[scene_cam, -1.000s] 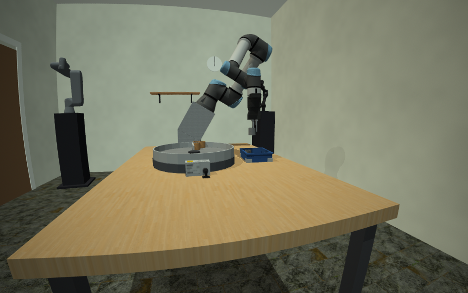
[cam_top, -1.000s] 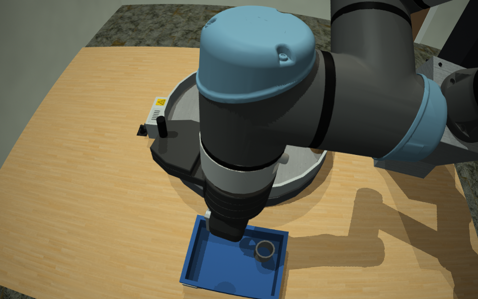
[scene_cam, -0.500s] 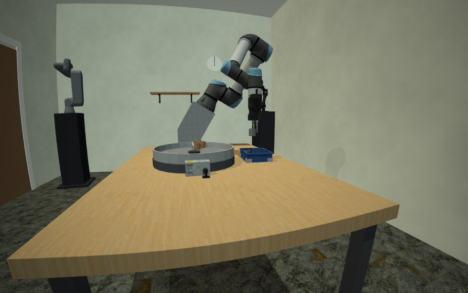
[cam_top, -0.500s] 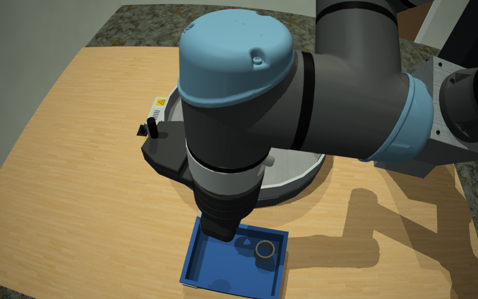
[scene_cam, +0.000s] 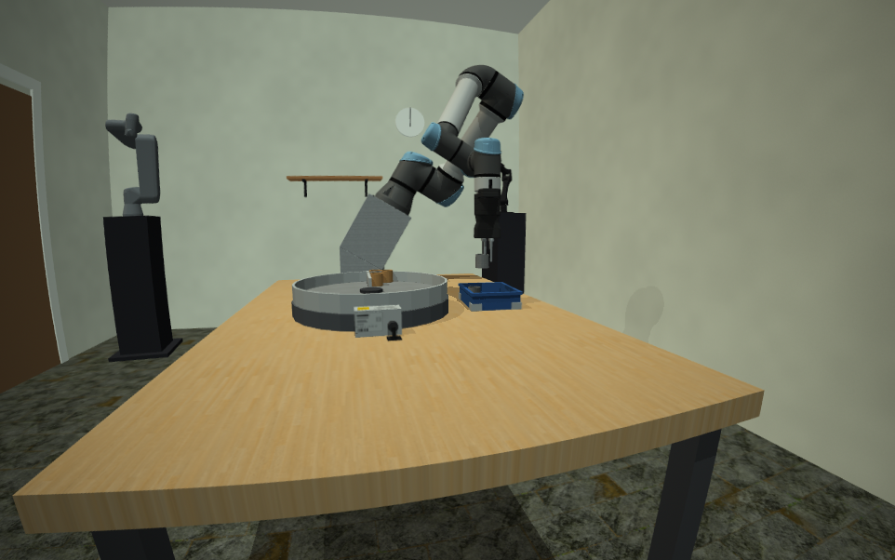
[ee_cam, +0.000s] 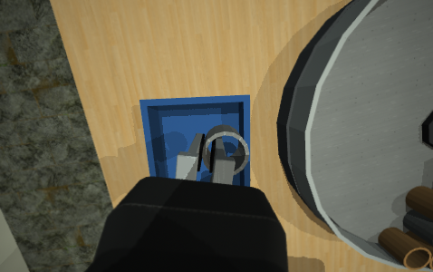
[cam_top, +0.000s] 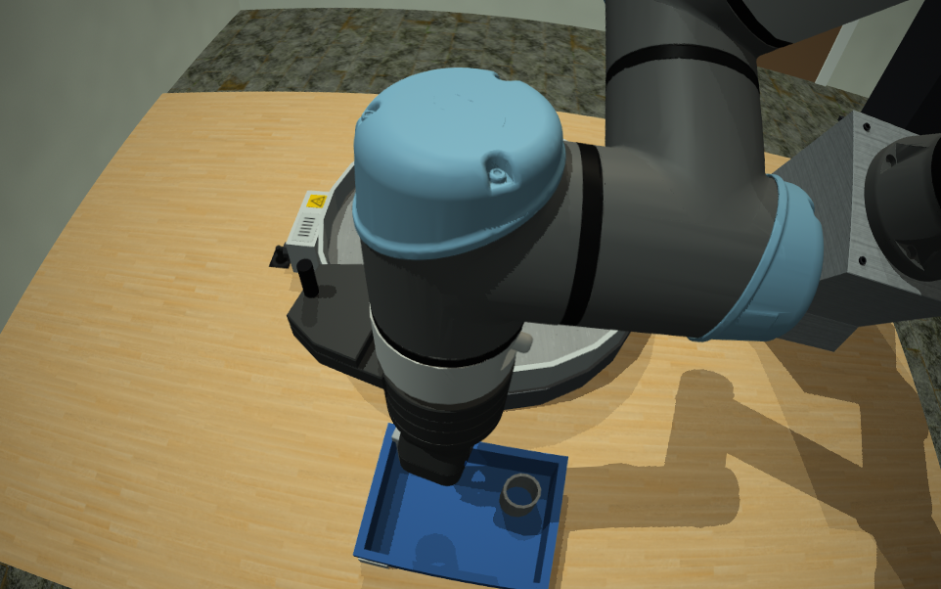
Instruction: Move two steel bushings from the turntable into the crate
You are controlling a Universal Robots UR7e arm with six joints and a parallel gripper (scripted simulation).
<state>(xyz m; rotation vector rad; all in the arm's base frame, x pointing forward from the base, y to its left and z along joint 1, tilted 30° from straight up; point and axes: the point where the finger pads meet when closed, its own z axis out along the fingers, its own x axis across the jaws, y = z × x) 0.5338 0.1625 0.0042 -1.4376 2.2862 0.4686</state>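
Now: hand 13 cm above the blue crate, 4 cm past it and 3 cm to the right of it. The rest, counted from my hand: turntable 32 cm to the right, 10 cm below, 7 cm behind.
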